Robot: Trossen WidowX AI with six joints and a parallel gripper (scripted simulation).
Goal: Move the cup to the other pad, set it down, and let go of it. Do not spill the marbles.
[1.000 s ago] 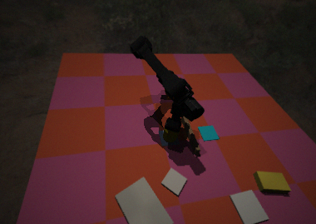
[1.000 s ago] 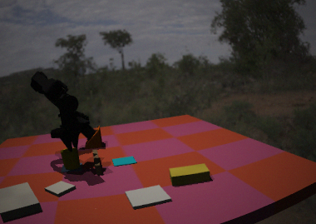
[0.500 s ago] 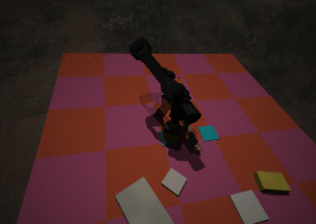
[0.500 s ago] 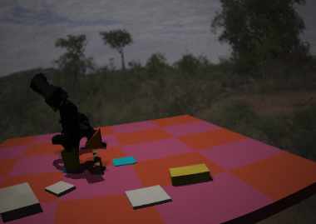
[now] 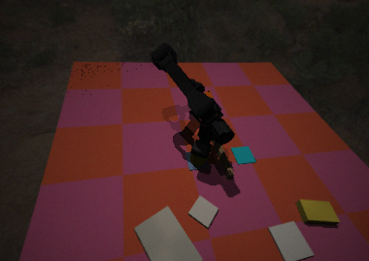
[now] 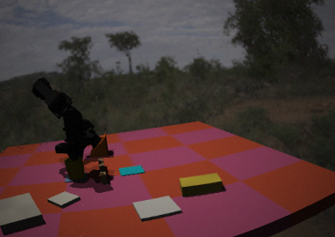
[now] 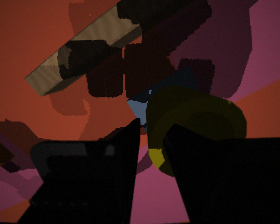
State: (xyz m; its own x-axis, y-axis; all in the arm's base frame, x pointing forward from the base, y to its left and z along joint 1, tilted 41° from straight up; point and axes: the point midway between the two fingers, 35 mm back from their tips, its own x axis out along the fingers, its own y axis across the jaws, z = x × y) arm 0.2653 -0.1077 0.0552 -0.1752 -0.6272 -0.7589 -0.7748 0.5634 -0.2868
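Right now the blue pad is 20 mm ahead of my gripper tip, 20 mm to the right of it and 50 mm below it. Round my gripper tip: purple marble: 40 mm ahead, 20 mm to the right, 20 mm below; then yellow cup: 20 mm ahead, 20 mm to the right; then wooden bar: 40 mm ahead, 80 mm to the left, 30 mm below.
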